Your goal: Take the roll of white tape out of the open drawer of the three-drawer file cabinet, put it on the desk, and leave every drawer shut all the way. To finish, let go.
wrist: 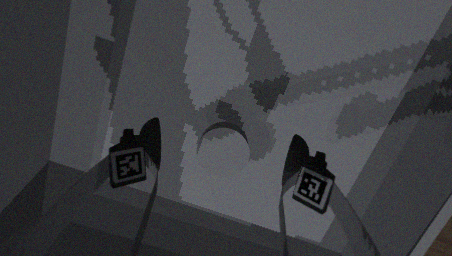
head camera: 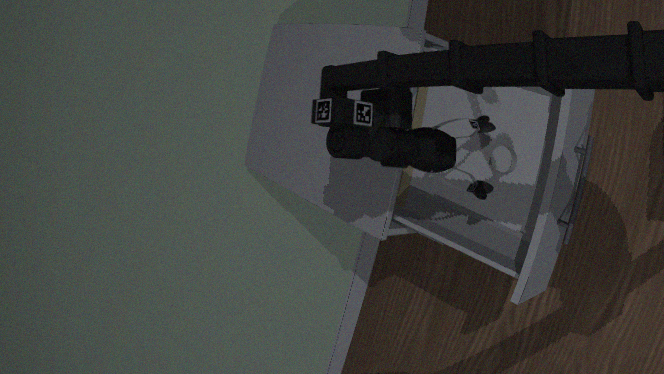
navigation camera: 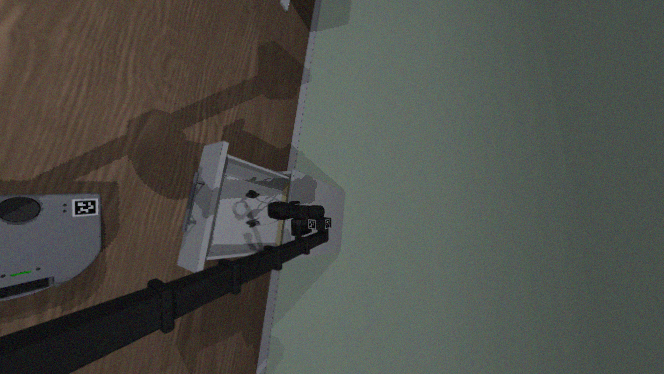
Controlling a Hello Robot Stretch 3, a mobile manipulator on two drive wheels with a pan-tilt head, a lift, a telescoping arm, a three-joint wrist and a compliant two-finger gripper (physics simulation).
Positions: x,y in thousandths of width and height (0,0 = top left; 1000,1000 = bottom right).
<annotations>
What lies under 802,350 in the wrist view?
A drawer.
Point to my gripper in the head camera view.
739,421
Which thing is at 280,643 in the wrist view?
My gripper.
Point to a drawer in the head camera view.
At 781,614
</annotations>
